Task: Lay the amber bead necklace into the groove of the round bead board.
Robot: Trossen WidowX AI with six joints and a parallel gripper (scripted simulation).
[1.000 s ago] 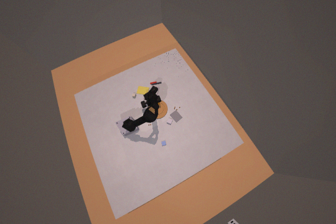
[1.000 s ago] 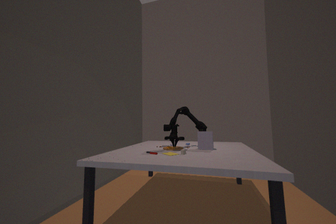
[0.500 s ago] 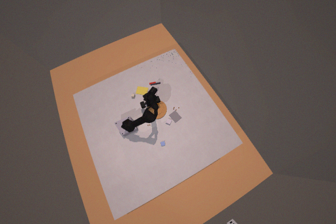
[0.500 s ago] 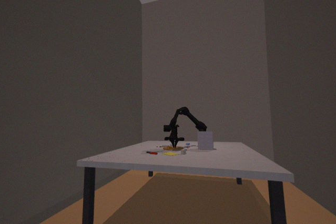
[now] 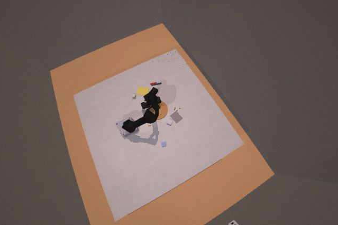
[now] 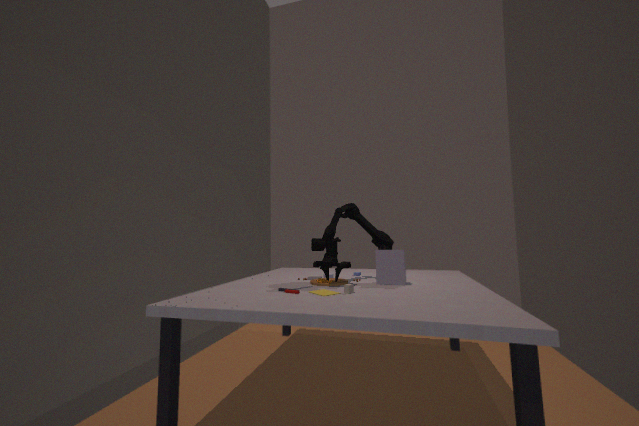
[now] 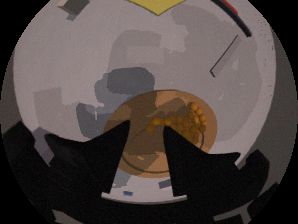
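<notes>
Now: the round bead board 30 mm ahead of my gripper tip, 60 mm to the right of it and 10 mm below it. Round my gripper tip: cream cube: 110 mm behind, 200 mm to the left; then thin grey bar: 130 mm ahead, 110 mm to the left, 10 mm below; then yellow pad: 210 mm to the left, 10 mm below.
</notes>
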